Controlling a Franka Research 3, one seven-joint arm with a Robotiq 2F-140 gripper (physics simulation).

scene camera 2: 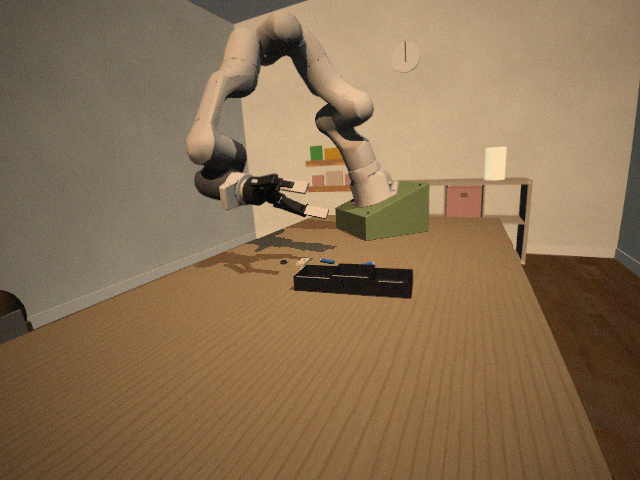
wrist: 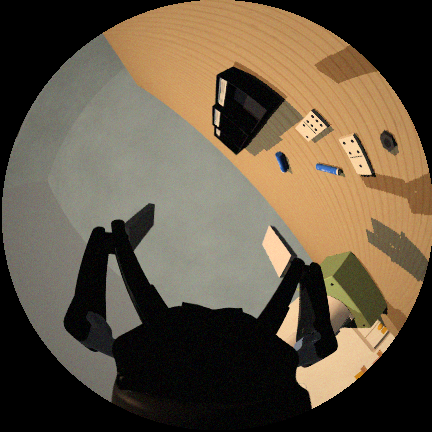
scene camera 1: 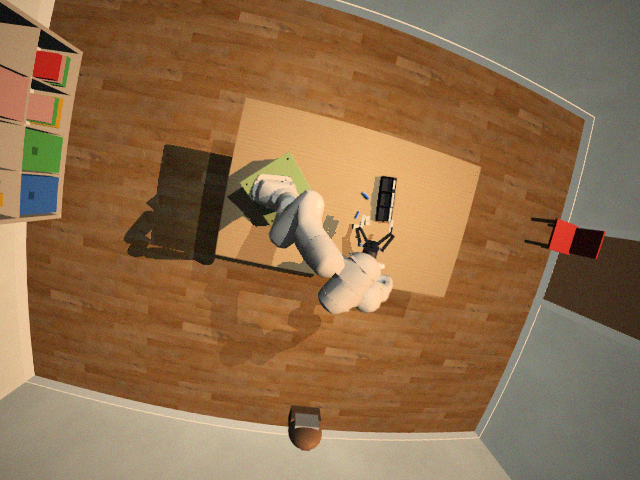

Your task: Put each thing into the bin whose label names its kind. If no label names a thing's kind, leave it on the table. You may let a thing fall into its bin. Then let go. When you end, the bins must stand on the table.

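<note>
Three black bins stand in a row on the table; their pale labels are too small to read. A rounded blue piece and a blue cylinder with a pale end lie beside them. One white domino lies near the bins, another domino farther off. A black nut-like piece lies past the dominoes. My gripper is open and empty, tilted nearly level, high above the table.
The arm's green base block stands on the table. A shelf unit stands beyond the table. A red chair is off the table's far side. The arm hides part of the table in scene camera 1.
</note>
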